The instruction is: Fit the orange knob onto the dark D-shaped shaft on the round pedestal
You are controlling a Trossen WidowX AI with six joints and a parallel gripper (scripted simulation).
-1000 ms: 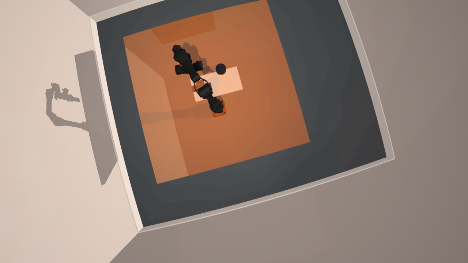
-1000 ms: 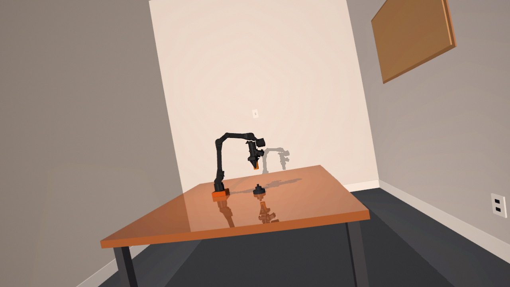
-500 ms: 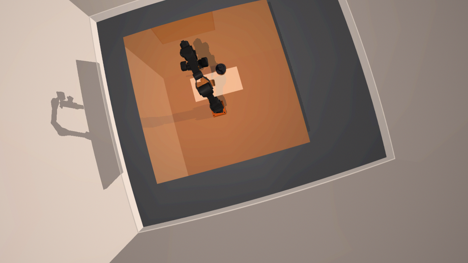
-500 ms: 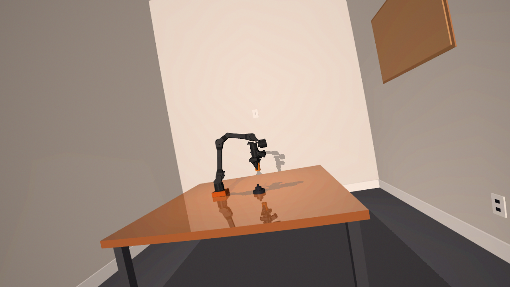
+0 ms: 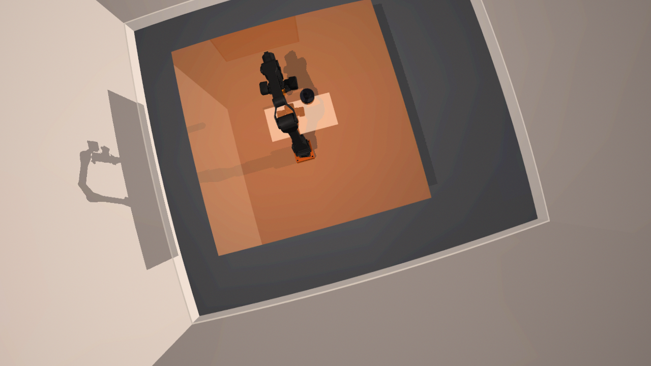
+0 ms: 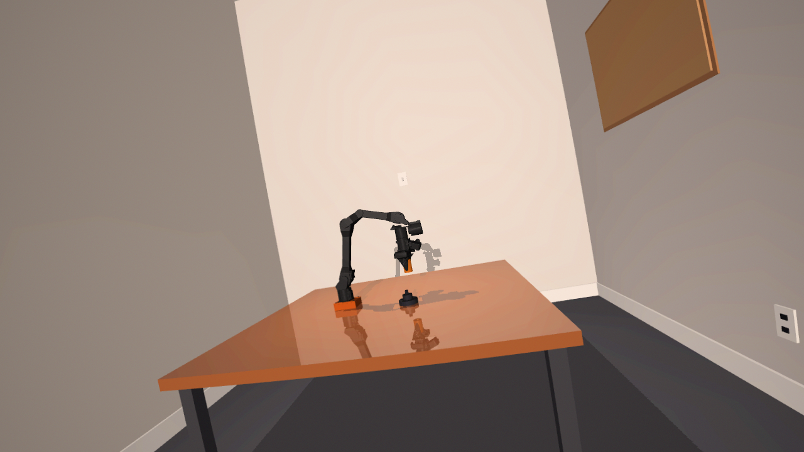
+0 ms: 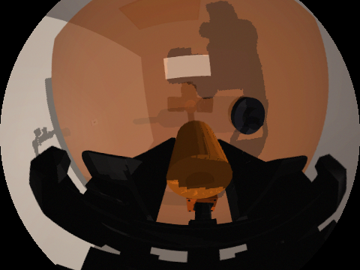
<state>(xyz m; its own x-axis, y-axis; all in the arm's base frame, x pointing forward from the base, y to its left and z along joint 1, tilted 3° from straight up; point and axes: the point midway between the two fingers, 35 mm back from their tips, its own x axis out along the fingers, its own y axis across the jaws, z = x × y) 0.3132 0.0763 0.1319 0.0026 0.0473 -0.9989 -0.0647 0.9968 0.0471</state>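
My gripper tip is 13 cm to the left of the dark round pedestal, 10 cm above it and 2 cm short of it. Round my gripper tip: orange knob (2 cm above).
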